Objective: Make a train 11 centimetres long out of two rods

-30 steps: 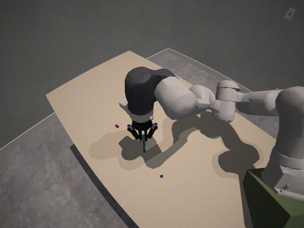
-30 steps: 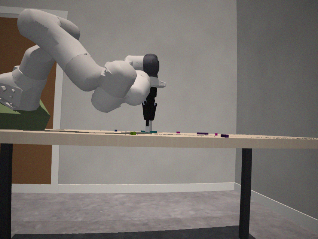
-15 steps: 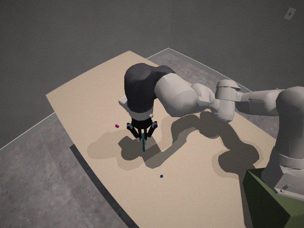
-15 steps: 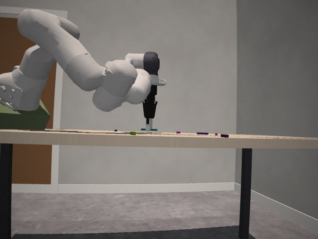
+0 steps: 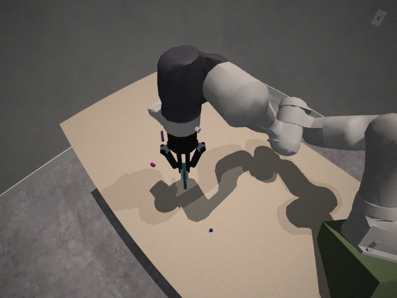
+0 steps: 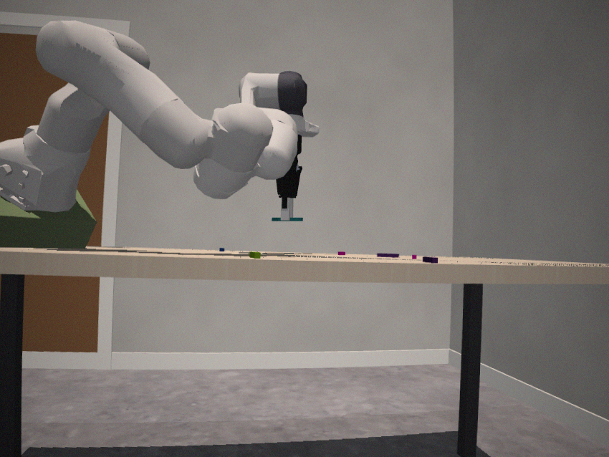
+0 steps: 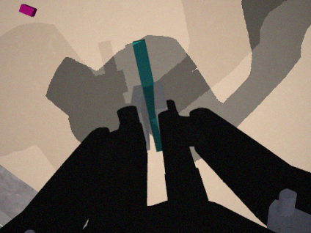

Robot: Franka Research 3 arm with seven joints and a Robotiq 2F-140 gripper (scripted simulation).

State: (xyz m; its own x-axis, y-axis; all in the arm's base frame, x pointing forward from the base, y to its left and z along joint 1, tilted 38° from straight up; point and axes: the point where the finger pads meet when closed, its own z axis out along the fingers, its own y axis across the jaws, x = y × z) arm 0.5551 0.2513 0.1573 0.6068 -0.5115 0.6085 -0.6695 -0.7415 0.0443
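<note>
Now: the blue rod 17 cm behind my hand, 12 cm below it and 8 cm to the left of it. From my hand the other things lie so: lime rod 47 cm to the right, 20 cm behind, 12 cm below; turquoise rod 3 cm below.
</note>
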